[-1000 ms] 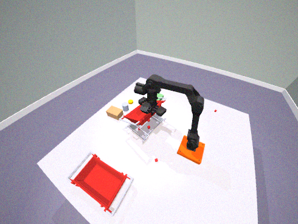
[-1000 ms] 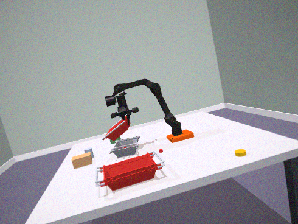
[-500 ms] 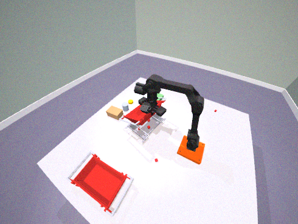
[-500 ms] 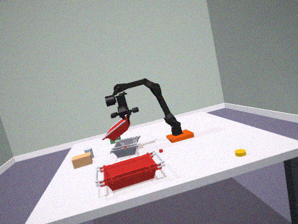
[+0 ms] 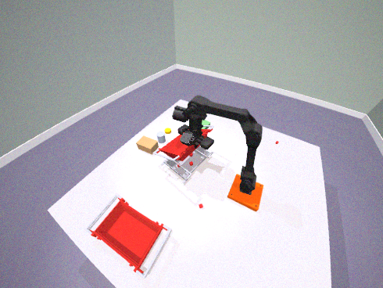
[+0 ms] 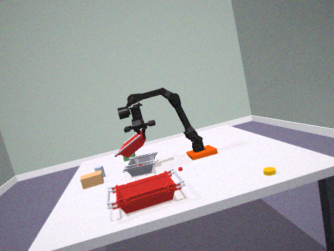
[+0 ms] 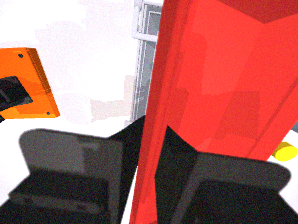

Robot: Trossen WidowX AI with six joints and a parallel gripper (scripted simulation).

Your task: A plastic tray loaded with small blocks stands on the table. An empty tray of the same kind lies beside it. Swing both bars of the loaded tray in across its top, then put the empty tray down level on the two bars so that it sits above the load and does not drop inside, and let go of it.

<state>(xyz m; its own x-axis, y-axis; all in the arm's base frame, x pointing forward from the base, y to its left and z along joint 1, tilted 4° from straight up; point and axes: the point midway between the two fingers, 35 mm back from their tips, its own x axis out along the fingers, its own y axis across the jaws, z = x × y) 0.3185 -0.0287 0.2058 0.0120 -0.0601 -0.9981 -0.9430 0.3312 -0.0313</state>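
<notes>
Right now my gripper tip is 7 cm short of the red tray and 2 cm to the left of it. The rest, counted from my gripper tip: grey cylinder: 30 cm ahead, 15 cm below, 12 cm to the right; then small red cube: 22 cm to the left, 17 cm below, 12 cm behind; then tan box: 35 cm ahead, 15 cm below, 3 cm to the right.
</notes>
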